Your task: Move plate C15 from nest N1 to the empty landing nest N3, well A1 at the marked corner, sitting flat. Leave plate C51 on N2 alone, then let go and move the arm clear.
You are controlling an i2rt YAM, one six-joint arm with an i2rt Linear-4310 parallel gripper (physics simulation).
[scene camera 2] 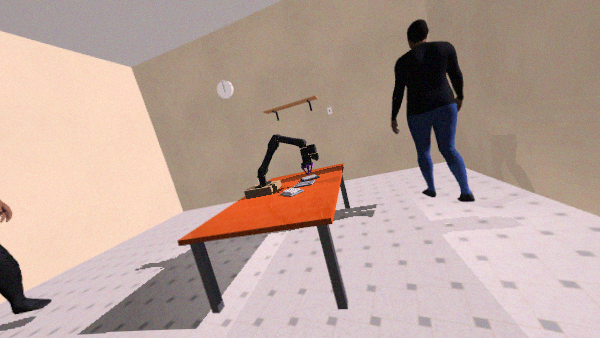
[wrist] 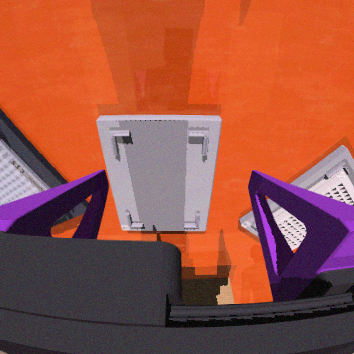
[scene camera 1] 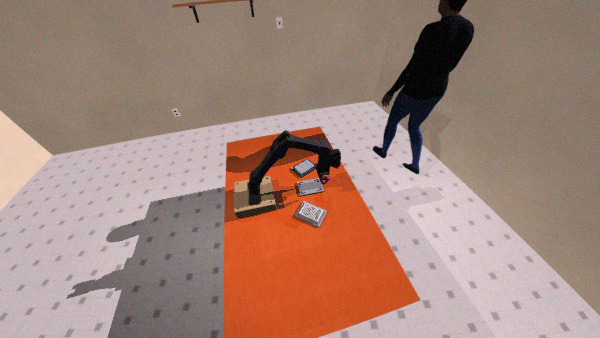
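Plate C15 (scene camera 1: 303, 167) (wrist: 17, 186) is pale, with its label partly readable, and sits in a dark nest (wrist: 25, 150) at the left of the wrist view. The light grey landing nest (scene camera 1: 310, 187) (wrist: 159, 172) is empty, with corner brackets, in the middle. A white plate (scene camera 1: 311, 212) (scene camera 2: 292, 191) (wrist: 345, 186), apparently C51, sits in another grey nest (wrist: 326, 164) at the right of the wrist view; its label is not readable. My gripper (scene camera 1: 325, 179) (scene camera 2: 307, 169) (wrist: 178, 177) is open and empty above the table, with the empty nest showing between its purple fingers in the wrist view.
The arm's wooden base block (scene camera 1: 255, 197) (scene camera 2: 262, 189) stands on the orange table (scene camera 1: 300, 270) (scene camera 2: 270, 217), beside the nests. A person (scene camera 1: 432, 60) (scene camera 2: 430, 75) stands on the floor beyond the table. A shelf (scene camera 1: 220, 3) (scene camera 2: 291, 105) hangs on the wall.
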